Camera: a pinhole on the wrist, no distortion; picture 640 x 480 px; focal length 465.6 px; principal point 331.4 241.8 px. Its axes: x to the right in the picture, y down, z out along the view. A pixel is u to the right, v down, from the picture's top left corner.
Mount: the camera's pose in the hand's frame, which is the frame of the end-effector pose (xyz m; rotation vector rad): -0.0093 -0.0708 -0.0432 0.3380 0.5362 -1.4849
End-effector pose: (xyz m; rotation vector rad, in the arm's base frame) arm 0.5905 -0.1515 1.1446 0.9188 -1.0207 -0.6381
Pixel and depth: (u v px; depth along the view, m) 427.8 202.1 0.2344
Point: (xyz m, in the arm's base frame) 0.4642 -0.3117 0.9673
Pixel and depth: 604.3 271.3 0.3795
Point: 0.4598 -0.4777 0.8071
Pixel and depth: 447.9 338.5 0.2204
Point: 0.5106 -0.3521 0.9953
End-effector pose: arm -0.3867 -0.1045 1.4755 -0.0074 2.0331 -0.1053
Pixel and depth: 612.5 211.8 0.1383
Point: -0.3694 -0.3209 1.4791
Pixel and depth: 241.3 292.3 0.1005
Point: -0.3527 -0.2151 1.4484
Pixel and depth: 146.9 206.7 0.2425
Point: -0.2028 -0.2383 1.3862
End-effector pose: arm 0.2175 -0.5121 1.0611 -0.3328 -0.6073 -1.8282
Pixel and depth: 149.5 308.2 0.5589
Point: -0.0319 -0.2855 1.5323
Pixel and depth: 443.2 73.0 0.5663
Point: -0.2319 -0.0683 1.1864
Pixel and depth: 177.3 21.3 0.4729
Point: 0.0508 -0.0707 1.3077
